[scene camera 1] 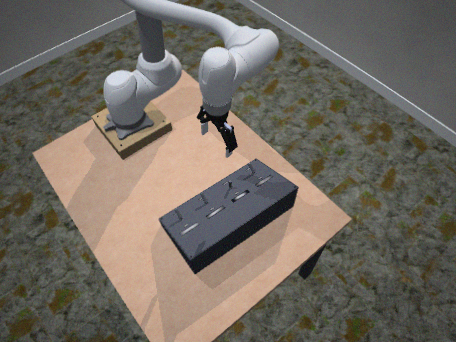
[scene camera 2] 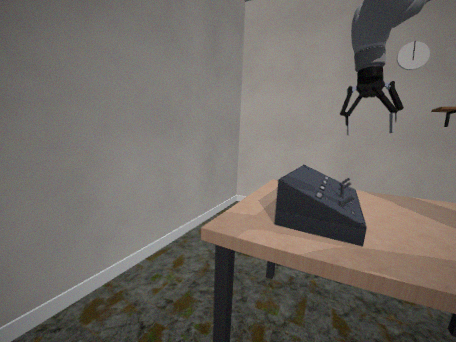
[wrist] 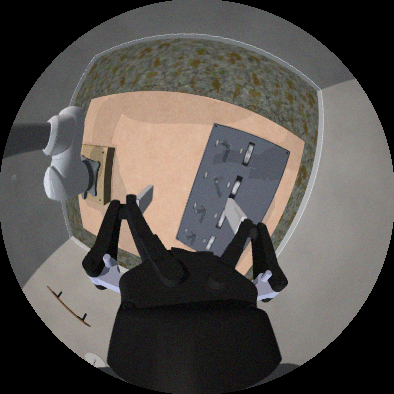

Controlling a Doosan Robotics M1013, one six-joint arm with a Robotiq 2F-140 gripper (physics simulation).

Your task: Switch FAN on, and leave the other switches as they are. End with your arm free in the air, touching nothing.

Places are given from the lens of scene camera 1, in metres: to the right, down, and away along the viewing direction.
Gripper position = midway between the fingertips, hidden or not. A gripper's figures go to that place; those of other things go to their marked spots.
gripper [scene camera 1: 216, 143]: -0.04, -0.10, 1.32
dark switch box [scene camera 1: 207, 230]: -0.08, 0.22, 1.33
